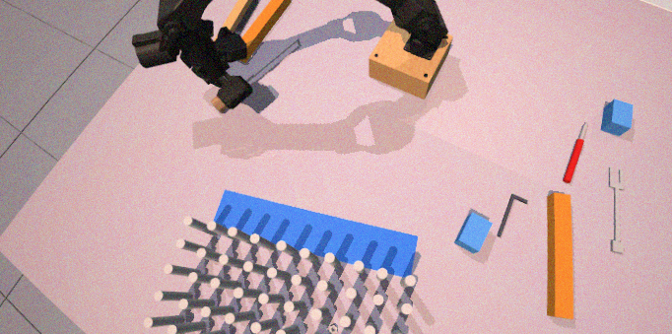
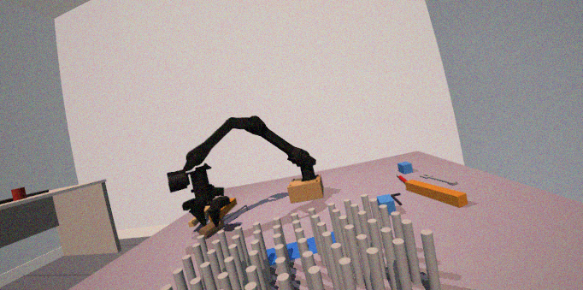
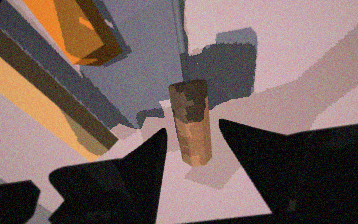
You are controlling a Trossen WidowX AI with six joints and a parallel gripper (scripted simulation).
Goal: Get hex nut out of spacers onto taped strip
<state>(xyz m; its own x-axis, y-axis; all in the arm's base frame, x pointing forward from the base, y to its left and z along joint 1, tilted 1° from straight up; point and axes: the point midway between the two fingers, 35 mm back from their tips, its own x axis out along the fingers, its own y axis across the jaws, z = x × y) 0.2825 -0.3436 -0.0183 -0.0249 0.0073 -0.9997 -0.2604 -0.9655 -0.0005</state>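
The tool with brown wooden handle lies 10 cm behind my gripper tip, 3 cm to the left of it and 1 cm below it. Also, from my gripper tip: blue taped strip (17 cm ahead, 33 cm to the left, 2 cm below); then red screwdriver (26 cm behind, 73 cm to the left, 2 cm below); then black hex key (6 cm behind, 65 cm to the left, 2 cm below).
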